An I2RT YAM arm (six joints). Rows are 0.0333 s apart.
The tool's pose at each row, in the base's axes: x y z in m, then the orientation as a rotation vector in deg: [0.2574, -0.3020, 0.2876, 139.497, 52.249, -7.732]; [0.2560, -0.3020, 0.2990, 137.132, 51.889, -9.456]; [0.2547, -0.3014, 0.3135, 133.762, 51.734, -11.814]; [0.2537, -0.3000, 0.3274, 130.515, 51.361, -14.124]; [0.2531, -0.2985, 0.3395, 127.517, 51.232, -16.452]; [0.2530, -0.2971, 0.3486, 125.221, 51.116, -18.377]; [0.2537, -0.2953, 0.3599, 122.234, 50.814, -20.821]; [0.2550, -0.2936, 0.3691, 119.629, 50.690, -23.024]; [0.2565, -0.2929, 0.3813, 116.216, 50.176, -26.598]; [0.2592, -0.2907, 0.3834, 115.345, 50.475, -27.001]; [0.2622, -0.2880, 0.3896, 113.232, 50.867, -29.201]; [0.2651, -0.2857, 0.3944, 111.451, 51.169, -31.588]
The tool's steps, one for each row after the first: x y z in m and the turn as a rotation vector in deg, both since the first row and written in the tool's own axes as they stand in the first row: [-0.0041, 0.0042, -0.0099, -1.697, -1.950, -0.604]; [-0.0087, 0.0094, -0.0227, -4.019, -4.580, -1.720]; [-0.0124, 0.0141, -0.0353, -6.246, -7.232, -2.678]; [-0.0153, 0.0182, -0.0465, -8.140, -9.766, -3.782]; [-0.0170, 0.0213, -0.0550, -9.509, -11.820, -4.665]; [-0.0184, 0.0256, -0.0655, -11.299, -14.520, -5.718]; [-0.0189, 0.0295, -0.0741, -12.754, -16.893, -6.774]; [-0.0207, 0.0354, -0.0847, -14.391, -20.602, -8.083]; [-0.0179, 0.0367, -0.0874, -14.903, -21.066, -8.627]; [-0.0157, 0.0397, -0.0938, -15.685, -23.123, -9.982]; [-0.0134, 0.0422, -0.0988, -16.080, -25.223, -11.234]
